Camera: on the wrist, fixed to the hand. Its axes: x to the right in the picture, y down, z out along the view.
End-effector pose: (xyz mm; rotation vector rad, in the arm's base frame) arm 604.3 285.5 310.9 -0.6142 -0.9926 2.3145
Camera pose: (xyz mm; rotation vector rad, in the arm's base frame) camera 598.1 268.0 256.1 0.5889 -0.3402 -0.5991
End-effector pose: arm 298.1 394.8 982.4 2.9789 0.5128 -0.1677
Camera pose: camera 322.0 348.9 1008.2 0.4975 -2.8807 -0.1307
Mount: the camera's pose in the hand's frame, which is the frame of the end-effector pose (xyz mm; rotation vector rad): 4.1 53.5 -21.6 -0.1071 -0.3383 3.1031
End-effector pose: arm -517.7 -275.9 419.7 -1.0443 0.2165 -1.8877
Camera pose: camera -500.0 -314.1 380.0 -0.0339 0.8685 1.1018
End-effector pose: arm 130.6 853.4 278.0 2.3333 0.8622 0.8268
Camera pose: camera 139.1 826.0 328.2 -0.9537 2.4401 -0.4827
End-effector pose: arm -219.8 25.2 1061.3 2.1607 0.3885 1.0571
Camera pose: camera -235.8 -1.2 1110.2 -0.4868 2.2640 -0.6757
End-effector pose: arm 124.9 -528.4 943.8 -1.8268 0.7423 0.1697
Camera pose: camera 93.0 -560.1 907.4 -0.8886 -2.1429 -1.9401
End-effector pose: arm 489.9 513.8 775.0 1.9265 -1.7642 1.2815
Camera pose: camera 432.2 512.4 770.6 1.3414 1.6774 -0.0662
